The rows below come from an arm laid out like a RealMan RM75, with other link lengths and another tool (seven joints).
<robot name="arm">
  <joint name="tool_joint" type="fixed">
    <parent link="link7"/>
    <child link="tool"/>
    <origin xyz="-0.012 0.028 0.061" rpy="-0.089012 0 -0.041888"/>
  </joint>
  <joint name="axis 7" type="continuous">
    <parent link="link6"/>
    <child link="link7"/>
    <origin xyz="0 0 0.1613"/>
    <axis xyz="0 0 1"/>
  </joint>
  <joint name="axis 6" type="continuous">
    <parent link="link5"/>
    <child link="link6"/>
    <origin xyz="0 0 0"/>
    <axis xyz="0 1 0"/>
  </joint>
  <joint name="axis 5" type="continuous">
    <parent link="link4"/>
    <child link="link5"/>
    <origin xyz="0 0 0.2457"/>
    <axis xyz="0 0 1"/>
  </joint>
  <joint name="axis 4" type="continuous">
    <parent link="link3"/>
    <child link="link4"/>
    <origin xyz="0 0 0"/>
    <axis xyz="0 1 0"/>
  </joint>
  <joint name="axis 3" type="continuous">
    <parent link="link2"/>
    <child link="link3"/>
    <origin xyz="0 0 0.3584"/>
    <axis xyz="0 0 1"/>
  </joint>
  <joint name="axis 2" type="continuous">
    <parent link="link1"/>
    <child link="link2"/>
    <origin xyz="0 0 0"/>
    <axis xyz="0 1 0"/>
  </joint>
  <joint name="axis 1" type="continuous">
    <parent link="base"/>
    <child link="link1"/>
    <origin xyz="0 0 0.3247"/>
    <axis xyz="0 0 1"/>
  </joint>
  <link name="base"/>
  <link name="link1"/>
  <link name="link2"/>
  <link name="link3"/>
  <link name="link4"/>
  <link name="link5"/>
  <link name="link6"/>
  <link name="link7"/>
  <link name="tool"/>
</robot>
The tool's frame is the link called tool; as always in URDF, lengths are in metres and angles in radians. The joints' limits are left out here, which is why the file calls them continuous.
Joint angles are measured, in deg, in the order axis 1, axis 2, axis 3, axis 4, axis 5, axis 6, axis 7. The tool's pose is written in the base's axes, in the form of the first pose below.
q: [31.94 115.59 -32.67 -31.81 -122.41 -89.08 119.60]
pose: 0.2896 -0.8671 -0.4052 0.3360; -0.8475 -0.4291 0.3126 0.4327; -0.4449 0.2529 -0.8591 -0.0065; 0 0 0 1
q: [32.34 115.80 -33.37 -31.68 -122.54 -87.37 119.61]
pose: 0.2959 -0.8733 -0.3869 0.3362; -0.8458 -0.4278 0.3188 0.4376; -0.4439 0.2329 -0.8653 -0.0114; 0 0 0 1
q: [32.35 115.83 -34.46 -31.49 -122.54 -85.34 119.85]
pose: 0.2961 -0.8845 -0.3604 0.3406; -0.8470 -0.4176 0.3289 0.4411; -0.4414 0.2079 -0.8729 -0.0155; 0 0 0 1
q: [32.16 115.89 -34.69 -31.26 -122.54 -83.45 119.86]
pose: 0.2882 -0.8957 -0.3387 0.3466; -0.8452 -0.4042 0.3496 0.4443; -0.4500 0.1855 -0.8736 -0.0174; 0 0 0 1
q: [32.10 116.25 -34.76 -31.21 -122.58 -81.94 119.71]
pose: 0.2847 -0.9019 -0.3248 0.3493; -0.8422 -0.3971 0.3646 0.4467; -0.4579 0.1697 -0.8727 -0.0210; 0 0 0 1
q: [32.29 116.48 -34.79 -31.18 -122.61 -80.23 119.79]
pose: 0.2815 -0.9086 -0.3086 0.3512; -0.8377 -0.3895 0.3828 0.4519; -0.4680 0.1507 -0.8708 -0.0230; 0 0 0 1
